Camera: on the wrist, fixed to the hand. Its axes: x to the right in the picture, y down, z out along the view.
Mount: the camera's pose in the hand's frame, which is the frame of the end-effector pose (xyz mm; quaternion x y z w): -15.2 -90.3 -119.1 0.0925 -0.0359 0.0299 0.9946
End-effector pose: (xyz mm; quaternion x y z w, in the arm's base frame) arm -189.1 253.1 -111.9 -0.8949 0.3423 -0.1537 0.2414
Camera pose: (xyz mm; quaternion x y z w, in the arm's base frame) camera -203.8 283.2 34.5 -0.8631 0.3443 -0.1452 0.3398
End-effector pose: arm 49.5 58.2 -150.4 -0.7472 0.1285 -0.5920 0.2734
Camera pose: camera -80.2 109.3 -94.3 -0.7353 0.0856 -0.5657 0.3634
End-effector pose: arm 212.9 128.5 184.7 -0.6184 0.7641 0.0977 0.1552
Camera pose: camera 290.0 82.3 305.1 -0.5744 0.7820 0.0533 0.2361
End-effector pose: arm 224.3 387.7 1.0 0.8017 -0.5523 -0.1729 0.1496
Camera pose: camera 347.3 438.9 70.4 0.7885 -0.5947 -0.1452 0.0600
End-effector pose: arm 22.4 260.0 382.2 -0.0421 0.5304 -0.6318 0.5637
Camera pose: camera -110.0 327.8 403.6 0.0034 0.4501 -0.6591 0.6025
